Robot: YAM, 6 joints.
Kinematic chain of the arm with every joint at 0, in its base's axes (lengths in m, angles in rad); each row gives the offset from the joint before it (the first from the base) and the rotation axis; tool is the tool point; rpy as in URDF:
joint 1: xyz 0 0 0.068 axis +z
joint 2: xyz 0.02 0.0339 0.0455 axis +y
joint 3: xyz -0.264 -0.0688 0 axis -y
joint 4: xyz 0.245 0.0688 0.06 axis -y
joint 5: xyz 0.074 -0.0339 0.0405 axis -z
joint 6: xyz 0.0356 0 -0.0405 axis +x
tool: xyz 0 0 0 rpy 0 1.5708 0
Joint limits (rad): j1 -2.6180..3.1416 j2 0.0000..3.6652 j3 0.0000..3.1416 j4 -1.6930..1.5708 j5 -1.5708..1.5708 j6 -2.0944..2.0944
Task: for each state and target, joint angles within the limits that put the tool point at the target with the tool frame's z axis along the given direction. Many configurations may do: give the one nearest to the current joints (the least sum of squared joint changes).
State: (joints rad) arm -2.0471 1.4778 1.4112 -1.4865 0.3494 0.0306
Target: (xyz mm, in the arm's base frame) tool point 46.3 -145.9 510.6 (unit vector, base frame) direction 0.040 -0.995 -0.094
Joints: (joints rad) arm -1.1850 0.9935 1.5862 -0.6926 0.3440 0.0306
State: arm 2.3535 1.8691 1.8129 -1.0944 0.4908 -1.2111
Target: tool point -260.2 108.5 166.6 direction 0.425 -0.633 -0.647
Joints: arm 2.6974 2.0058 1.3086 -1.6657 -0.3995 -1.2111
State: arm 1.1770 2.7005 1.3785 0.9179 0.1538 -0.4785
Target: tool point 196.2 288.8 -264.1 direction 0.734 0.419 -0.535
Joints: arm 1.0151 3.3844 1.5182 1.2422 0.4141 -0.4785
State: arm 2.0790 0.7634 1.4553 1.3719 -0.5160 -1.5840
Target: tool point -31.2 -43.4 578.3 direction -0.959 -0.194 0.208
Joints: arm 1.6509 0.8336 1.4922 1.4232 -1.3301 -1.5840
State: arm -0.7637 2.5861 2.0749 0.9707 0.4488 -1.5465
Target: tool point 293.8 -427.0 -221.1 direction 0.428 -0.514 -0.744
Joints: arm -0.9725 3.3959 2.3232 0.2319 -0.0642 -1.5465
